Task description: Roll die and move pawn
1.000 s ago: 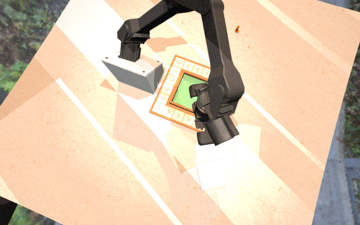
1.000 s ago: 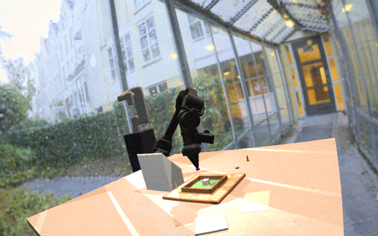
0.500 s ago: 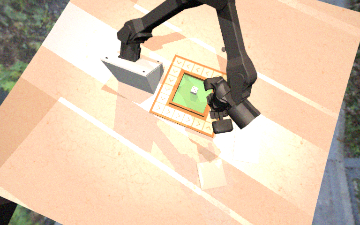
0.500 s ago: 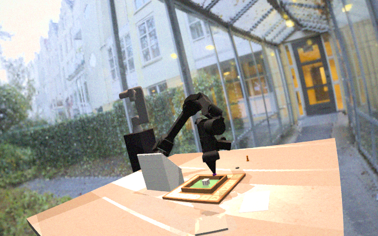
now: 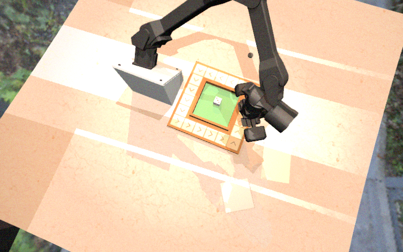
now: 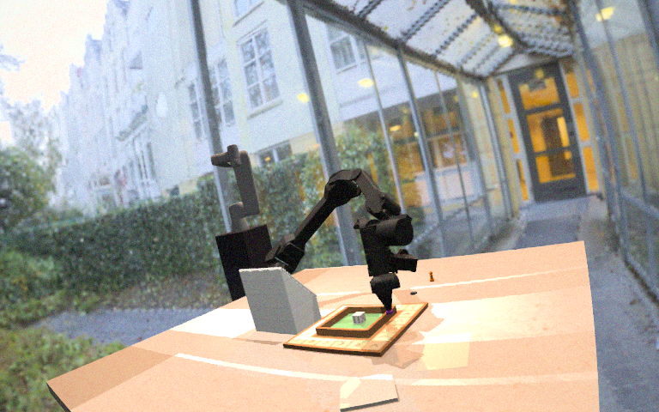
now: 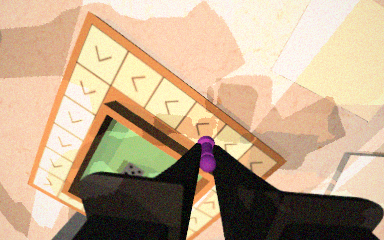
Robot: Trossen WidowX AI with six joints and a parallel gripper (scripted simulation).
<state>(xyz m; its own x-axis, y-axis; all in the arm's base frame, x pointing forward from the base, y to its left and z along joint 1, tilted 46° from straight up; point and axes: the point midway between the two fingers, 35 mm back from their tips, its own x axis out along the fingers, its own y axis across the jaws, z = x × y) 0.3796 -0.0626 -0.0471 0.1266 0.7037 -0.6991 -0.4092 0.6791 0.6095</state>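
The white die lies 110 mm behind my gripper tip, 50 mm to the left of it and 40 mm below it. From my gripper tip the other things lie so: purple pawn 10 mm above; dark disc 290 mm to the left, 60 mm below, 30 mm behind; green tray 110 mm behind, 60 mm below, 40 mm to the left.
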